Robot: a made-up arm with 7 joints. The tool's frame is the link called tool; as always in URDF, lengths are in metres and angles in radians.
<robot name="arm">
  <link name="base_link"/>
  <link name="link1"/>
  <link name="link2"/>
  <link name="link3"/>
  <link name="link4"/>
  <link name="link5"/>
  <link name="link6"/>
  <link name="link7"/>
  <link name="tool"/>
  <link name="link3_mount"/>
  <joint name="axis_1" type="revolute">
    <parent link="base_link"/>
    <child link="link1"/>
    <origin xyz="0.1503 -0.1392 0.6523"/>
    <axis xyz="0 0 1"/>
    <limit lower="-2.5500" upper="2.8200" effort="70" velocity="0.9"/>
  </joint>
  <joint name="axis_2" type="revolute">
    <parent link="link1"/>
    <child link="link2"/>
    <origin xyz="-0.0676 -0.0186 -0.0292" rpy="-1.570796 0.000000 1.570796"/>
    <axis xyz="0 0 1"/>
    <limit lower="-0.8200" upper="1.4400" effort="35" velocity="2.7"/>
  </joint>
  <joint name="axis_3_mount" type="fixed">
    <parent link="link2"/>
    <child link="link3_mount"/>
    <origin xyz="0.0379 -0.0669 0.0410"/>
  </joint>
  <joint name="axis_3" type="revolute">
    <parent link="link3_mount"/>
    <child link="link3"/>
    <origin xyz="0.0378 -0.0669 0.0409" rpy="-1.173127 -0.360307 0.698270"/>
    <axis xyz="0 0 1"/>
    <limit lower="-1.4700" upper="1.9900" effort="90" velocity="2.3"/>
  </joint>
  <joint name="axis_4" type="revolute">
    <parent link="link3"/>
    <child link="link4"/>
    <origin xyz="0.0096 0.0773 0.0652" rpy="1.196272 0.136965 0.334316"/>
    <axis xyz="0 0 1"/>
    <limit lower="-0.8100" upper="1.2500" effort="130" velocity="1.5"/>
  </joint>
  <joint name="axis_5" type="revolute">
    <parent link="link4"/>
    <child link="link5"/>
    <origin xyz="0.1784 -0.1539 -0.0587" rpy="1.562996 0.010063 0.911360"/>
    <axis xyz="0 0 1"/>
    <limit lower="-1.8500" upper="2.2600" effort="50" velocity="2.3"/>
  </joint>
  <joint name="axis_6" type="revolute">
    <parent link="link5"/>
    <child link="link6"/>
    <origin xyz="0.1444 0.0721 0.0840" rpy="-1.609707 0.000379 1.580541"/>
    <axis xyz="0 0 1"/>
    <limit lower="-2.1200" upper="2.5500" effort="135" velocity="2"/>
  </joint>
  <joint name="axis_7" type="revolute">
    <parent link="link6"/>
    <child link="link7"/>
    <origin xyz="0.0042 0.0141 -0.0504" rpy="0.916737 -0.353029 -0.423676"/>
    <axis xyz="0 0 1"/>
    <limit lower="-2.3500" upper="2.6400" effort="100" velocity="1"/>
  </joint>
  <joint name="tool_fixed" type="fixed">
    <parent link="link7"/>
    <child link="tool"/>
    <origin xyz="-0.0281 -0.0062 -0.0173" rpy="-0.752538 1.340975 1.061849"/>
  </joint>
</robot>
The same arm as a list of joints. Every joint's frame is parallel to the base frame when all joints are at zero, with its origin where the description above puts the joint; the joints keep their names.
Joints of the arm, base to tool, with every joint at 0 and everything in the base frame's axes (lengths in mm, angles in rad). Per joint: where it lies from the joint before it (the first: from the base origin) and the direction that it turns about. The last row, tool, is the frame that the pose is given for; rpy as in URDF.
axis_1: xyz 150.3 -139.2 652.3 axis 0 0 1
axis_2: xyz -67.6 -18.6 -29.2 axis -1 0 0
axis_3: xyz -81.9 75.7 133.8 axis -0.362404 -0.697307 -0.618406
axis_4: xyz 39.7 -38.6 -85.2 axis -1 0 0
axis_5: xyz 58.7 235.6 3.2 axis -0.0078 0.999213 -0.0389
axis_6: xyz -71.3 77.7 -148.3 axis 0 0 1
axis_7: xyz -4.1 -14.1 -50.4 axis 0.512793 0.641191 0.570892
tool: xyz 15.2 -17.6 -24.2 rpy -0.6869 0.3783 -2.2636
Joint limits (rad, base to tool): -2.55..2.82 -0.82..1.44 -1.47..1.99 -0.81..1.25 -1.85..2.26 -2.12..2.55 -2.35..2.64

